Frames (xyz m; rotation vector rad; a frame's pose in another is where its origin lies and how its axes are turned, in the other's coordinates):
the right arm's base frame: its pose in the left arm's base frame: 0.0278 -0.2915 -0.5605 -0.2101 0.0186 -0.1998
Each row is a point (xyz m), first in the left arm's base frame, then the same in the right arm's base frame.
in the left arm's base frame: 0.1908 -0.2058 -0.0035
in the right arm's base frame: 0.1441 -0.0025 0.5687
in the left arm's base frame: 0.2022 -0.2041 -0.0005
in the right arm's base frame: 0.1549 0.0007 0.5724
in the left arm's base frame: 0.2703 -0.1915 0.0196
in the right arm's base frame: 0.2192 0.0219 0.5973
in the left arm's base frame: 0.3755 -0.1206 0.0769
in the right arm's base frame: 0.3083 0.0984 0.6720
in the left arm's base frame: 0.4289 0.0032 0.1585
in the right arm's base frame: 0.3363 0.2104 0.7793
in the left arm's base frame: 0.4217 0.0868 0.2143
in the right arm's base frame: 0.3127 0.2774 0.8508
